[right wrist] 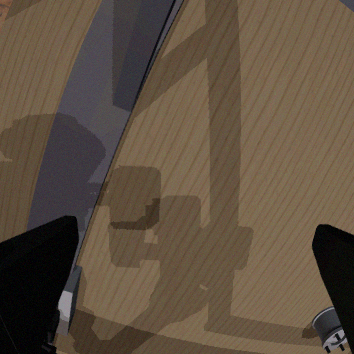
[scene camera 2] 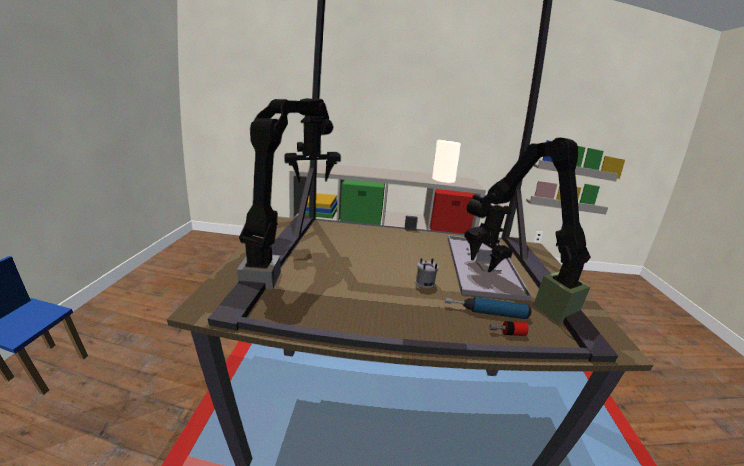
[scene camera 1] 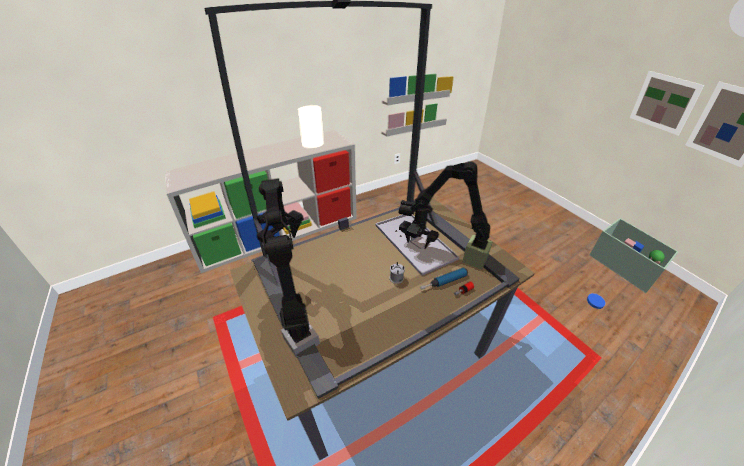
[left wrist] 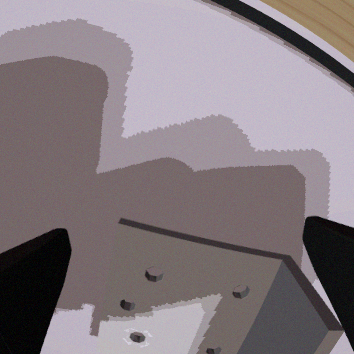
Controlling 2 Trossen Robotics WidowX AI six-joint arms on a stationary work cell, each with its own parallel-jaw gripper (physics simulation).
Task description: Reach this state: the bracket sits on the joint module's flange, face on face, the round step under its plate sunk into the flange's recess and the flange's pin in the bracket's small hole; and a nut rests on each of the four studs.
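Places are measured from the left arm's base along level axes (x ahead, y left, z up), in millimetres.
Where they show: left gripper, fingertip midpoint: (scene camera 2: pixel 480 266) (scene camera 1: pixel 416 245) (left wrist: pixel 188 236); right gripper, fingertip midpoint: (right wrist: pixel 200 234) (scene camera 2: pixel 312 182); left arm's base, link origin: (scene camera 2: pixel 567 281) (scene camera 1: pixel 479 243); right arm's base, link origin: (scene camera 2: pixel 259 262) (scene camera 1: pixel 299 332).
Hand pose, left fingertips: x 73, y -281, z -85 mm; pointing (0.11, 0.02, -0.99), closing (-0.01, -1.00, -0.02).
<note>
Each offset is from my left fingertips to the top centre of the thing. "*": to the spot under its first point.
The grey bracket (scene camera 1: pixel 418 242) (scene camera 2: pixel 483 254) (left wrist: pixel 200 265) stands on the pale tray, its holed plate and a side wall showing in the left wrist view. My left gripper (scene camera 1: pixel 417 245) (scene camera 2: pixel 482 264) (left wrist: pixel 188 236) is open just above it, fingers either side, the right-hand finger close to its corner. The grey joint module @[dx +231, dy +12, dz +58 mm] (scene camera 1: pixel 396 273) (scene camera 2: pixel 426 275) (right wrist: pixel 326 322) stands upright on the table with bare studs on top; its recess and pin are too small to make out. Small dark specks @[dx -61, dy -147, dz -7 mm] (scene camera 1: pixel 396 231) on the tray may be nuts. My right gripper (scene camera 2: pixel 312 180) (right wrist: pixel 200 234) is open, high above the table.
The tray @[dx -41, dy -27, dz -1 mm] (scene camera 1: pixel 442 261) (scene camera 2: pixel 488 292) (left wrist: pixel 190 75) lies at the table's right. A blue-handled tool @[* dx +126, dy +230, dz +20 mm] (scene camera 1: pixel 452 276) (scene camera 2: pixel 500 307) and a short red-handled tool @[dx +156, dy +295, dz +18 mm] (scene camera 1: pixel 467 287) (scene camera 2: pixel 516 328) lie in front of it. Dark rails (scene camera 2: pixel 406 343) edge the table.
</note>
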